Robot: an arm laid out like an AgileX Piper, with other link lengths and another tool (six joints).
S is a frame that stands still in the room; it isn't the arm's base.
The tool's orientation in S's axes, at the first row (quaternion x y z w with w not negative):
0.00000, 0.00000, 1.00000, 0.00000
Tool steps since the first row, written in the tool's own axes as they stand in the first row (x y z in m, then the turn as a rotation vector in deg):
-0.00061, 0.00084, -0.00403, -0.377, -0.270, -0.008
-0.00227, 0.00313, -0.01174, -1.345, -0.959, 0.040
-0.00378, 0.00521, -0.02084, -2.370, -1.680, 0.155
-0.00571, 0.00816, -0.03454, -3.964, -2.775, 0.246
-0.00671, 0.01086, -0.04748, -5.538, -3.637, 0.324
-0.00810, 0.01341, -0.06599, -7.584, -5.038, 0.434
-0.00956, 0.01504, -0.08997, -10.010, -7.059, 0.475
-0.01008, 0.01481, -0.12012, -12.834, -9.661, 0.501
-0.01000, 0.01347, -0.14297, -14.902, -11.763, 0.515
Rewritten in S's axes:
0.00061, -0.00084, -0.00403, 0.377, 0.270, -0.008
0.00227, -0.00313, -0.01174, 1.345, 0.959, 0.040
0.00378, -0.00521, -0.02084, 2.370, 1.680, 0.155
0.00571, -0.00816, -0.03454, 3.964, 2.775, 0.246
0.00671, -0.01086, -0.04748, 5.538, 3.637, 0.324
0.00810, -0.01341, -0.06599, 7.584, 5.038, 0.434
0.00956, -0.01504, -0.08997, 10.010, 7.059, 0.475
0.01008, -0.01481, -0.12012, 12.834, 9.661, 0.501
0.01000, -0.01347, -0.14297, 14.902, 11.763, 0.515

